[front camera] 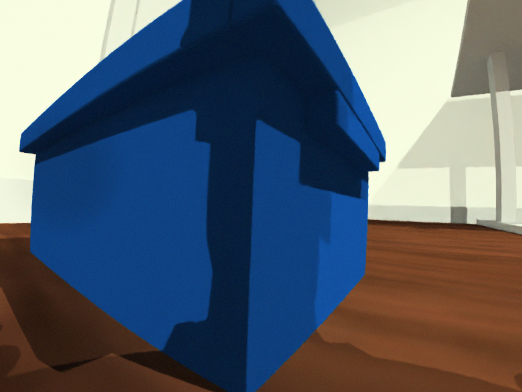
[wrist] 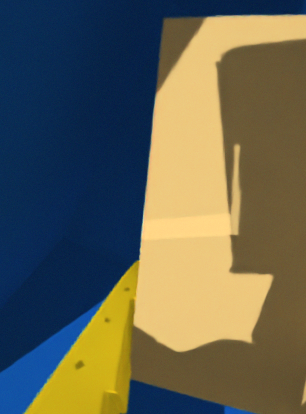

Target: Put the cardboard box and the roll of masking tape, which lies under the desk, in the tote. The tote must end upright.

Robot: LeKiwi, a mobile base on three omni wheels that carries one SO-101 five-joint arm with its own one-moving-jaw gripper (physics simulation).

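Places are measured from the arm's base along level axes (x right, y back, z down), in centimetres.
Where they show: hand at its tool point: [wrist: 149,272].
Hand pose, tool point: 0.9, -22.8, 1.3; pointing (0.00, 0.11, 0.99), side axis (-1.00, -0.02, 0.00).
Things, the pixels of their top centre, and the offset from my tool point, as dx, dy, dz. "pt": a spot on its surface instead. Level surfaces: height alone.
- blue tote at its top centre: [front camera: 186,131] -8.0, -3.4, -4.4
- tan cardboard box at a spot on its surface: [wrist: 187,165] pt -1.1, +4.2, -1.4
- pale desk at its surface level: dz -61.9
- leg at a spot on its surface: [front camera: 499,140] pt +88.1, -60.8, -25.8
- Brown wooden floor at its surface level: dz +7.6
The blue tote [front camera: 125,215] [wrist: 75,125] stands upright on the floor, one corner towards the front camera; its inside fills the background of the wrist view. The tan cardboard box [wrist: 187,165] fills the right of the wrist view, over or inside the tote; its depth there is unclear. One yellow jaw of my gripper [wrist: 107,345] presses on the box's left side; the other jaw is hidden or out of the picture. The gripper is shut on the box. In the front view the tote's walls hide the inside. The masking tape does not show in either view.
A pale desk [front camera: 487,55] with a leg [front camera: 499,140] stands at the right in the front view, near the pale wall [front camera: 395,60]. Brown wooden floor [front camera: 430,290] runs right of the tote. Shadows fall across the tote and floor.
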